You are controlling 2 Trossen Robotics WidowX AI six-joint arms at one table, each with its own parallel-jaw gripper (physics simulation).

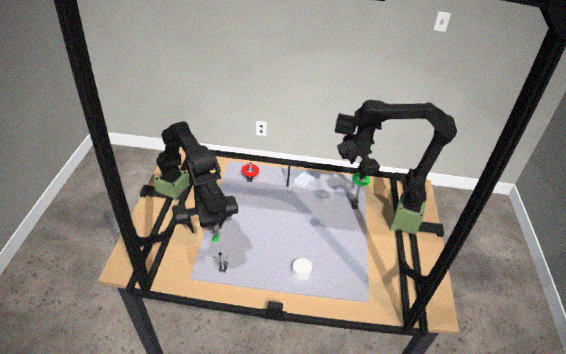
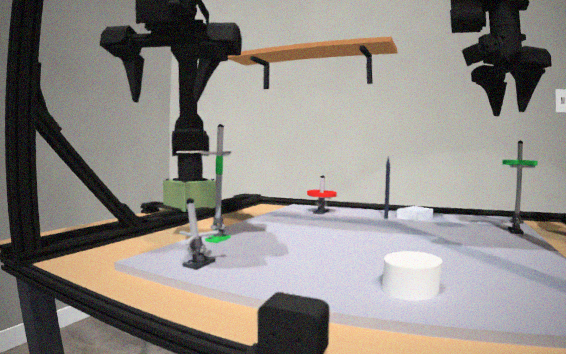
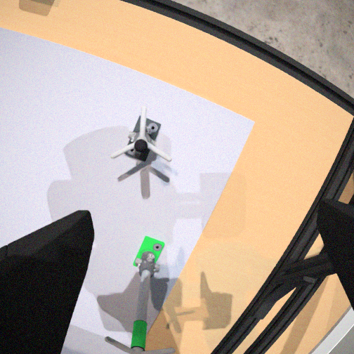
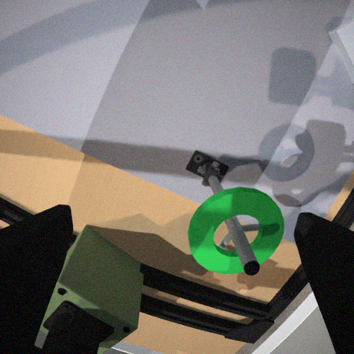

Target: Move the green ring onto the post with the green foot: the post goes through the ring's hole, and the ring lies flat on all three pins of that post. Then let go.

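Places are measured from the left arm's base along level axes (x left, y back, z up), in millimetres.
Pixels of known places: left gripper, between the fingertips: [image 1: 206,230] [image 2: 164,101]; right gripper, between the fingertips: [image 1: 356,171] [image 2: 508,114]; left arm's base, origin of its link: [image 1: 170,176] [image 2: 189,180]; right arm's base, origin of its link: [image 1: 412,205].
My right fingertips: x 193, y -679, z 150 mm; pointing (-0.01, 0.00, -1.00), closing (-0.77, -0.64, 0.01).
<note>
Ahead of a thing's pixels: the offset from my right fingertips to its top centre. "pt": to the spot under its first point.
The green ring @(dx +71, dy -17, dz -82 mm) [image 1: 361,184] [image 2: 510,163] [image 4: 204,220] lies flat, high on a tall grey post @(pt dx +63, dy -20, dz -152 mm) [image 2: 519,195] [image 4: 242,242] with a black foot, at the back right. The post goes through its hole. The post with the green foot @(pt dx -322, dy +398, dz -145 mm) [image 2: 219,192] [image 3: 142,300] is tall, with a green band below its pins and no ring on it. It stands at the mat's left side. My left gripper [image 1: 205,228] [image 2: 167,100] [image 3: 208,218] is open and empty, above and near that post. My right gripper [image 1: 356,167] [image 2: 509,113] [image 4: 186,222] is open and empty, above the ringed post's tip.
A short post @(pt dx -442, dy +307, dz -174 mm) [image 1: 221,260] [image 2: 194,225] [image 3: 141,145] with bare pins stands front left. At the back are a red ring @(dx +13, dy +429, dz -173 mm) [image 1: 250,175] [image 2: 314,193] on a short post, a thin dark spike @(dx +44, dy +270, dz -85 mm) [image 1: 288,176] [image 2: 387,190] and a white block @(dx +94, dy +218, dz -205 mm) [image 1: 304,179] [image 2: 415,213]. A white cylinder @(dx -332, dy +58, dz -190 mm) [image 1: 302,268] [image 2: 412,277] stands in front.
</note>
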